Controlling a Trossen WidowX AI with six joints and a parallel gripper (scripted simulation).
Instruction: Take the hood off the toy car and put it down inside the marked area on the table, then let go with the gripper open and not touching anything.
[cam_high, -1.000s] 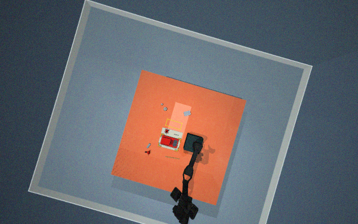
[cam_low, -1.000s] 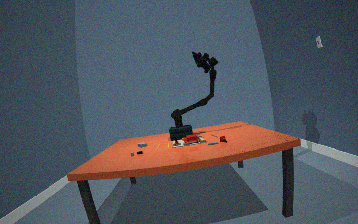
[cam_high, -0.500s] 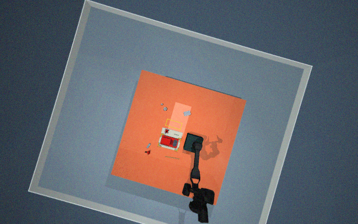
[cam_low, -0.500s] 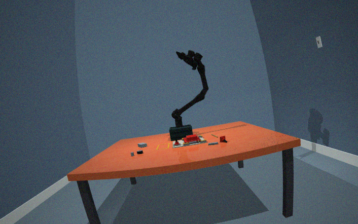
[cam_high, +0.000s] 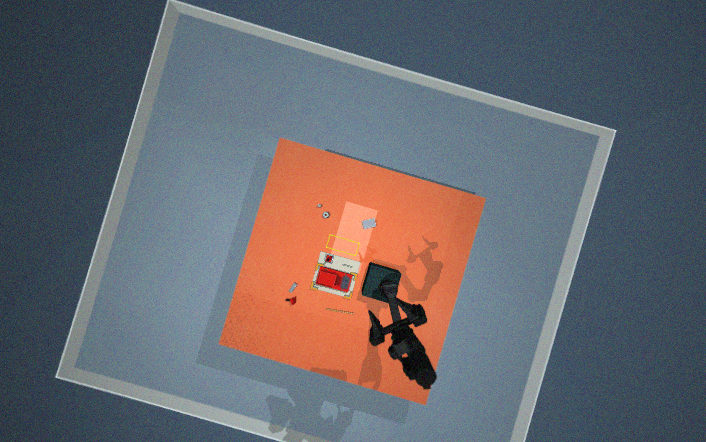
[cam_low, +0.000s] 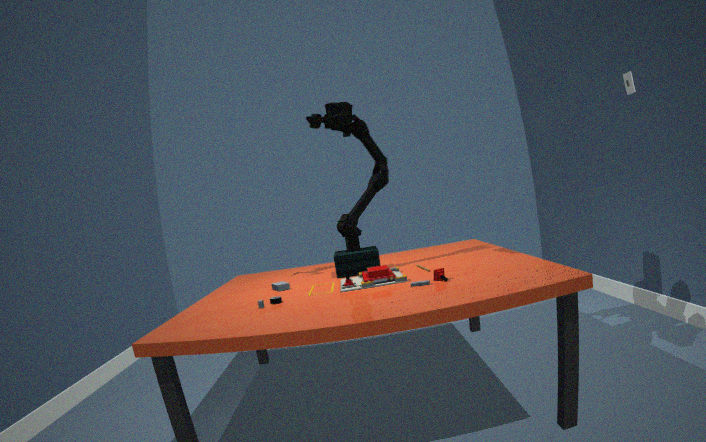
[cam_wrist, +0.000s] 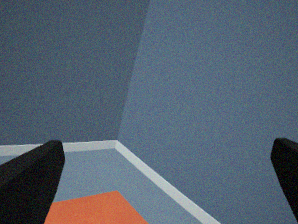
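Now: the hood 610 mm below my gripper tip, 180 mm ahead of it and 170 mm to the left of it. Also, from my gripper tip: thin rod 650 mm below, 330 mm to the left, 40 mm ahead.
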